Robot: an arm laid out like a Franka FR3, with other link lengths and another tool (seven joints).
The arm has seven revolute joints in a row. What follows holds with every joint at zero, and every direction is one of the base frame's.
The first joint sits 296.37 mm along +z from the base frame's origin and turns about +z.
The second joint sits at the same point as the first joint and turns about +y.
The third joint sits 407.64 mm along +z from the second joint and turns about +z.
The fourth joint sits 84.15 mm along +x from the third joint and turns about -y.
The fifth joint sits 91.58 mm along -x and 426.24 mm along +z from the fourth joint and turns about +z.
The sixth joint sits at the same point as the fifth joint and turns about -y.
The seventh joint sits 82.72 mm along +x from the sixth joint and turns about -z.
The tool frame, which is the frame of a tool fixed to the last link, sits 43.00 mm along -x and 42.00 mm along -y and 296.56 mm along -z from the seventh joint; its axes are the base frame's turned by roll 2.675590, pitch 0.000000 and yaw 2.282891 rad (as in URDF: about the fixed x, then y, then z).
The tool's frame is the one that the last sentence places.
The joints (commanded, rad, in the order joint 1, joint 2, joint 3, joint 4, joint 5, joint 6, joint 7), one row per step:
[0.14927, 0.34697, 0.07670, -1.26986, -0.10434, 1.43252, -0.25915]
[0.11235, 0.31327, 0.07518, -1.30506, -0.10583, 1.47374, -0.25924]
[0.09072, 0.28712, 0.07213, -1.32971, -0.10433, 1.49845, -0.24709]
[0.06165, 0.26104, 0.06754, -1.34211, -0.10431, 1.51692, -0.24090]
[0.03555, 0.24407, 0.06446, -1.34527, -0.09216, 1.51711, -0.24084]
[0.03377, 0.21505, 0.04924, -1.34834, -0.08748, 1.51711, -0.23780]
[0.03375, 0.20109, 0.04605, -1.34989, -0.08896, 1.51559, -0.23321]
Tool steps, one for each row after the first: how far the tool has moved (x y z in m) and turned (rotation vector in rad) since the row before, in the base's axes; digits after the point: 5 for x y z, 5 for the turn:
[0.00175, -0.02448, 0.00688, 0.00384, -0.03951, -0.03402]
[-0.00193, -0.01483, 0.00631, 0.00196, -0.02707, -0.03403]
[-0.00121, -0.02106, 0.01171, 0.00115, -0.03264, -0.03781]
[-0.00407, -0.01525, 0.00860, 0.01179, -0.01267, -0.02938]
[-0.00632, -0.00877, 0.01692, 0.00177, -0.02589, -0.01961]
[-0.00364, -0.00232, 0.00820, -0.00206, -0.01141, -0.00784]

